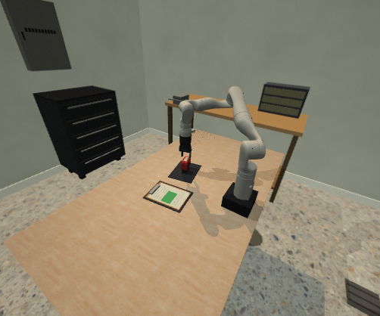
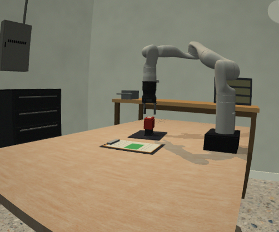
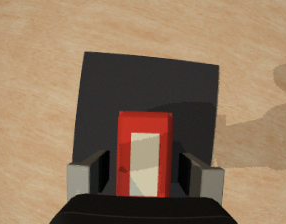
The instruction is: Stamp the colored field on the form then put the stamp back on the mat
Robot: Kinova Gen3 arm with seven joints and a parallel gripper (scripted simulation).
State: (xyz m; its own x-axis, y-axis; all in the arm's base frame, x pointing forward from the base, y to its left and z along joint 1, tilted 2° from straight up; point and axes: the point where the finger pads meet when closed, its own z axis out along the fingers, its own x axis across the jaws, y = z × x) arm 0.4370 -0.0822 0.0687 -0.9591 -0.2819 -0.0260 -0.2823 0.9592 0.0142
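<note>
The red stamp lies 90 mm below my hand. The rest, counted from my hand: clipboard: 270 mm to the left, 130 mm below, 50 mm behind; then dark mat: 130 mm below.
</note>
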